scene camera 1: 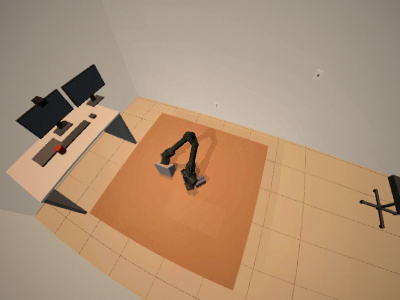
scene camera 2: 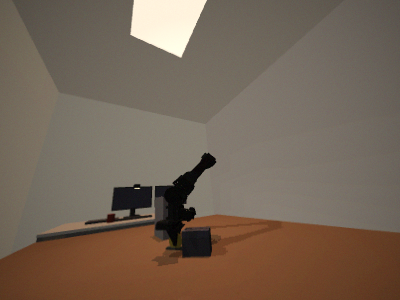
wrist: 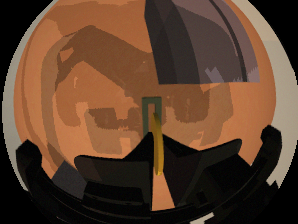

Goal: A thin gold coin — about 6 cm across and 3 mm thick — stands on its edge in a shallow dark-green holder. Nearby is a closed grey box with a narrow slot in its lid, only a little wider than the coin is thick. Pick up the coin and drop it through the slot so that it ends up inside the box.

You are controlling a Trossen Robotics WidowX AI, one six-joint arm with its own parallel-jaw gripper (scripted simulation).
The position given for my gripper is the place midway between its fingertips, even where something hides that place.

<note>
In view: my gripper (scene camera 2: 175,245).
My gripper shows as well in the wrist view (wrist: 153,135).
</note>
